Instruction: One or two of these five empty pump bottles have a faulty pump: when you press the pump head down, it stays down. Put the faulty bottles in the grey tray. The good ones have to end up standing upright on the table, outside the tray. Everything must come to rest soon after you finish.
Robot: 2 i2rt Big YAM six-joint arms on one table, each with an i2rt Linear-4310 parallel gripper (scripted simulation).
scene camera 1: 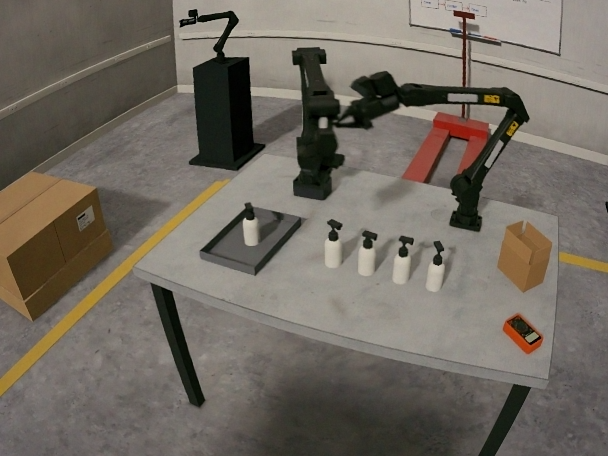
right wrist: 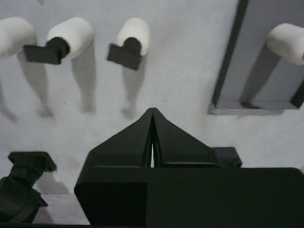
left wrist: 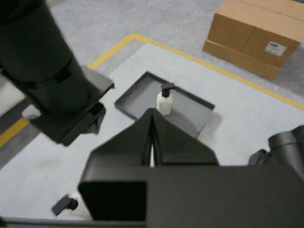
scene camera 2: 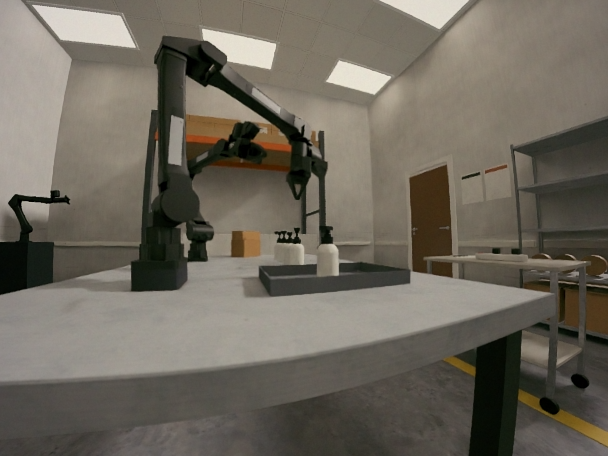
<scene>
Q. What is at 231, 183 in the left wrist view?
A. My left gripper.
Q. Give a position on a cardboard box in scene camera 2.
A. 249, 246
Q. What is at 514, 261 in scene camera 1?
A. A cardboard box.
</scene>
